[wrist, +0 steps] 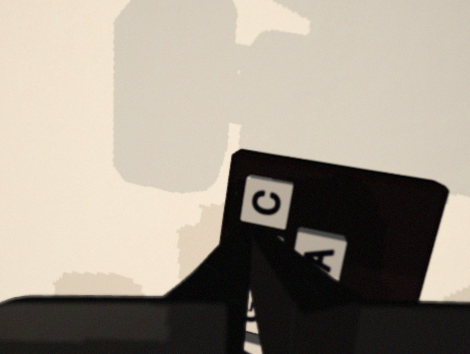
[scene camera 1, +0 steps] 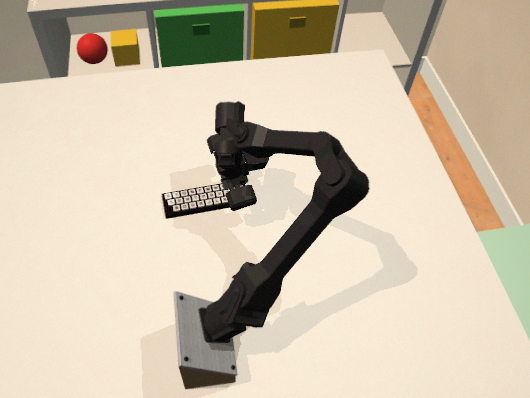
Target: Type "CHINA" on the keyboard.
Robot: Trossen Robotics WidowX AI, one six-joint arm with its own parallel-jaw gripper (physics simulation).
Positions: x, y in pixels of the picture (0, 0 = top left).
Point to a black keyboard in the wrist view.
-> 390, 222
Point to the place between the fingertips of my gripper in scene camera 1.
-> At 233, 184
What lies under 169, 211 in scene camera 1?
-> A black keyboard.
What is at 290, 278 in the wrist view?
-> My gripper.
